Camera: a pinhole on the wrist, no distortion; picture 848 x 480 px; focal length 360.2 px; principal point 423.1 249.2 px. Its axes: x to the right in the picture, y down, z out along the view. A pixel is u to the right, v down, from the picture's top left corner.
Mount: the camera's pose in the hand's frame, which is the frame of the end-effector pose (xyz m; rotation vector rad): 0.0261 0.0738 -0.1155 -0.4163 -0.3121 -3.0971
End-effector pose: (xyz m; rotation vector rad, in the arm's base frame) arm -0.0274 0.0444 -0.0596 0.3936 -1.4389 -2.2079
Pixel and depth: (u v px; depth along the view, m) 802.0 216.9 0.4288
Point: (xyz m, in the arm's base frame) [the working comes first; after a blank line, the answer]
In the camera's frame: 0.4511 -0.0385 0.4288

0.0810 0.4438 0.2877
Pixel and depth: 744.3 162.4 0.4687
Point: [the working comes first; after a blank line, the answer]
In the camera's frame: 0.4180 -0.1129 0.4687

0.0583 0.4066 0.3673
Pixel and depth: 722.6 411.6 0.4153
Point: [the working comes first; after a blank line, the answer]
In the camera's frame: 0.3453 0.1872 0.4153

-0.0616 0.4677 0.0842
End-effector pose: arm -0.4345 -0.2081 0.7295 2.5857 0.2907 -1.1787
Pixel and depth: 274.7 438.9 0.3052
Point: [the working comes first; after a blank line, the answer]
In the camera's frame: -0.1257 0.1607 0.3052

-0.4136 -0.2255 0.4413
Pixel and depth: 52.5 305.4 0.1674
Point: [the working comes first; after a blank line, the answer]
In the camera's frame: -0.1722 0.0261 0.1674

-0.2608 -0.2658 0.5609
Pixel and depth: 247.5 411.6 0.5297
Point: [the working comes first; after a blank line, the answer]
In the camera's frame: -0.2582 0.2388 0.5297

-0.4379 -0.2446 0.1710
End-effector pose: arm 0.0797 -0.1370 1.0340 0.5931 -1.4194 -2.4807
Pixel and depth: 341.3 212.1 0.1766
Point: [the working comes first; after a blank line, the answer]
In the camera's frame: -0.0401 -0.0182 0.1766

-0.0367 -0.2141 1.1329
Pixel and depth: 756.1 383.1 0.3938
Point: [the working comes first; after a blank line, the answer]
In the camera's frame: 0.3641 0.1464 0.3938

0.1039 0.2316 1.2712
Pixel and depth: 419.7 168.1 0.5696
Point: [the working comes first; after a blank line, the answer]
In the camera's frame: -0.0054 -0.1282 0.5696

-0.2582 -0.0570 1.4395
